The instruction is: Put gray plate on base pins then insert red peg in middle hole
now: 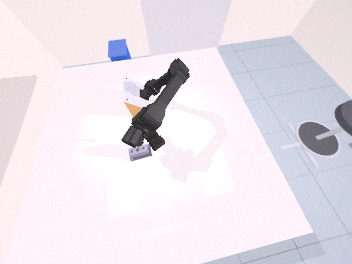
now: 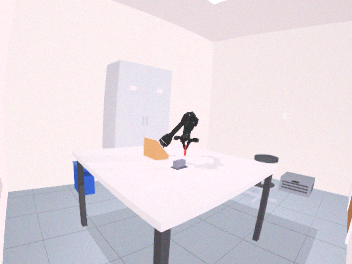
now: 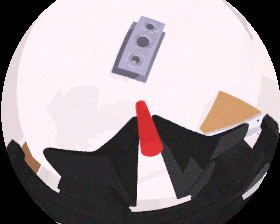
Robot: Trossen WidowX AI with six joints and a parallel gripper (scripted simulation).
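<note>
The gray plate is 8 cm to the right of my gripper tip, 7 cm below it and 4 cm ahead of it. From my gripper tip the other things lie so: red peg (right at my gripper tip).
</note>
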